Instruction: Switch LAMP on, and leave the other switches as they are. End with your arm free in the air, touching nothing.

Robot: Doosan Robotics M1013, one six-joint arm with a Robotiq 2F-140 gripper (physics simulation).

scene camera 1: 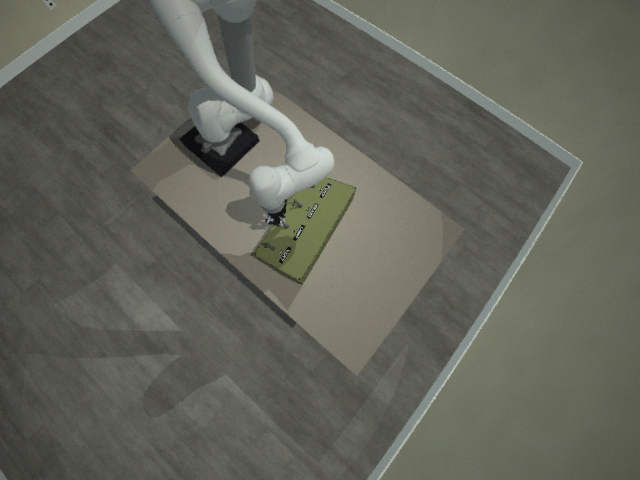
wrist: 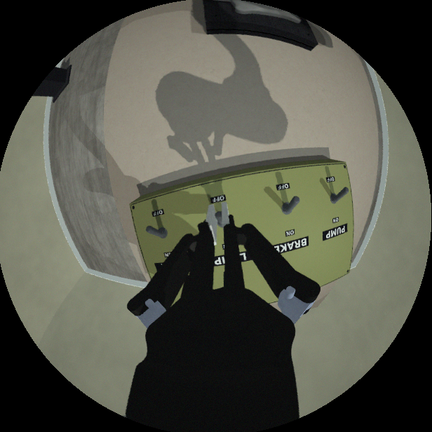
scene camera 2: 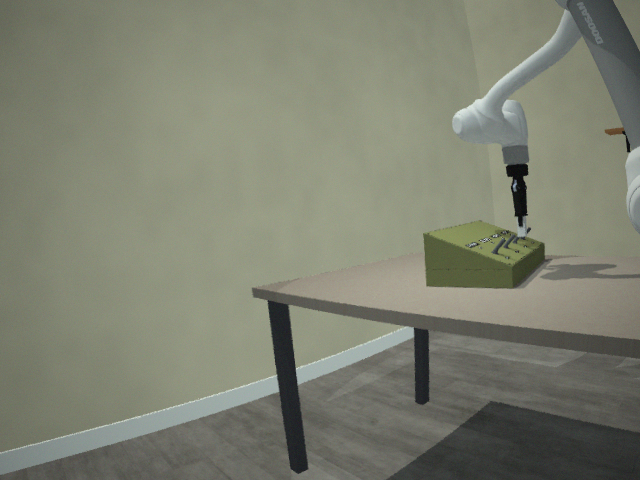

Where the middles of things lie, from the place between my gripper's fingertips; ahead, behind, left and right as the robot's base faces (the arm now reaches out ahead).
Right now the switch box [scene camera 2: 460, 256] is 9 cm ahead of my hand, 6 cm to the left of it and 3 cm below it.
